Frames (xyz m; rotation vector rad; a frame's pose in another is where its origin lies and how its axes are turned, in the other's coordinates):
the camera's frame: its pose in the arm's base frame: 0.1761 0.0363 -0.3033 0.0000 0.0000 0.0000
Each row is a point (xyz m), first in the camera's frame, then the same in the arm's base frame.
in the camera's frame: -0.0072 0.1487 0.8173
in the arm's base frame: 0.1689 0.1850 0.5140
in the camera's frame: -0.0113 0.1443 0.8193
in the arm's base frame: 0.1648 0.1806 0.5160
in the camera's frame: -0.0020 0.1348 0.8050
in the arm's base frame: 0.1741 0.1711 0.5017
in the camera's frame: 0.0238 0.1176 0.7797
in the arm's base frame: 0.1999 0.1539 0.4764
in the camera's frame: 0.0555 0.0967 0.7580
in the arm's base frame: 0.2316 0.1330 0.4547
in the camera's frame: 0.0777 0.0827 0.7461
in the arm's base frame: 0.2538 0.1190 0.4428
